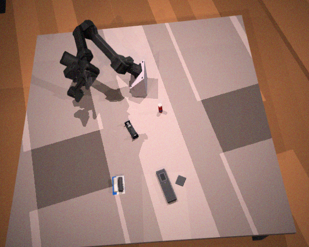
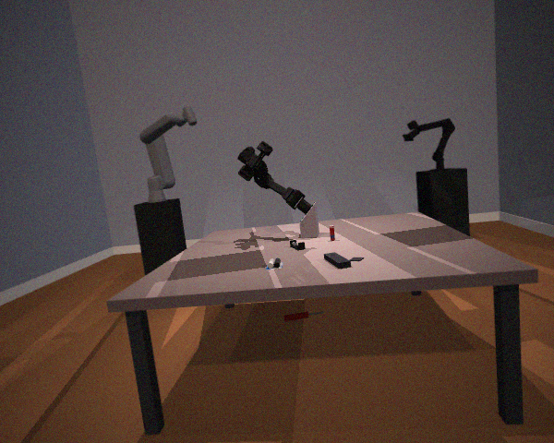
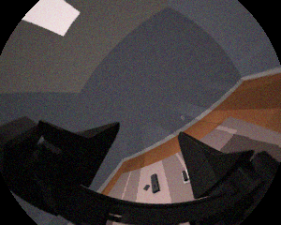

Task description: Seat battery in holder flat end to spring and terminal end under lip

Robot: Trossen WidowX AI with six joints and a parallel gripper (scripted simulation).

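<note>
The battery lies 39 cm below my gripper tip, 32 cm to the left of it and 10 cm behind it. From my gripper tip the other things lie so: small dark square: 42 cm below, 35 cm to the left, 30 cm ahead; then long black bar: 41 cm below, 31 cm ahead, 27 cm to the left.
</note>
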